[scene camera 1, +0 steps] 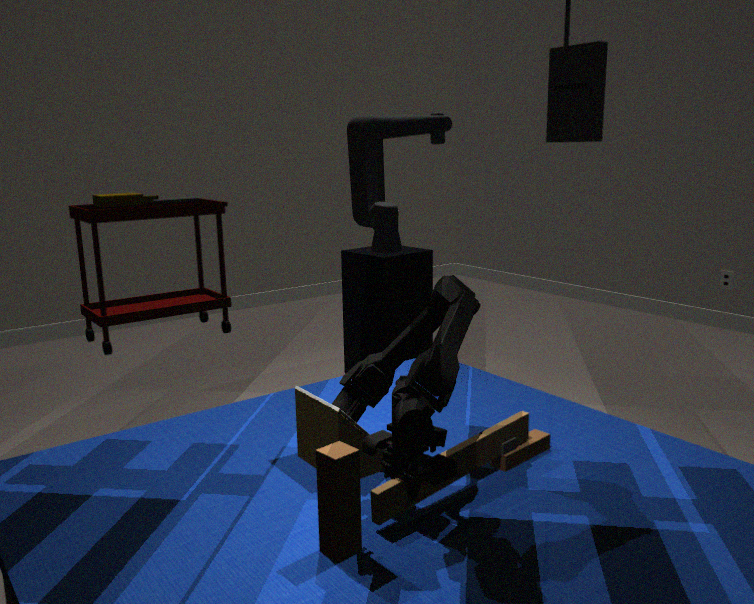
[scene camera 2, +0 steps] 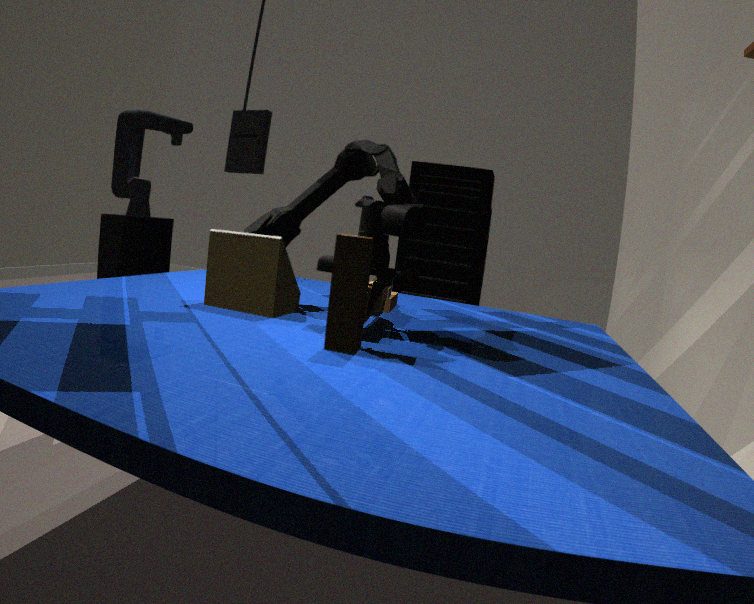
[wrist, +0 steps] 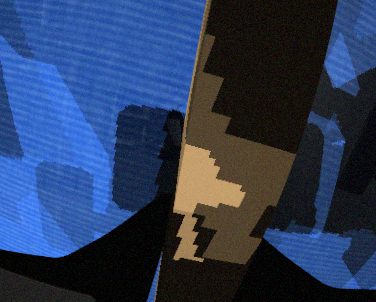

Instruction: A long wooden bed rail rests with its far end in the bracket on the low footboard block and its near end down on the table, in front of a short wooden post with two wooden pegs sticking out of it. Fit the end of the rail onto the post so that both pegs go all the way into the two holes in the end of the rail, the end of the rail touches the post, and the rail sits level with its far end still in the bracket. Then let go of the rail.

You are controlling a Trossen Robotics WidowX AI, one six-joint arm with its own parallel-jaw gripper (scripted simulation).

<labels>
gripper: scene camera 1; scene camera 2; wrist 190, 206
same spot on gripper: (scene camera 2: 382, 280) = (scene camera 1: 414, 471)
</labels>
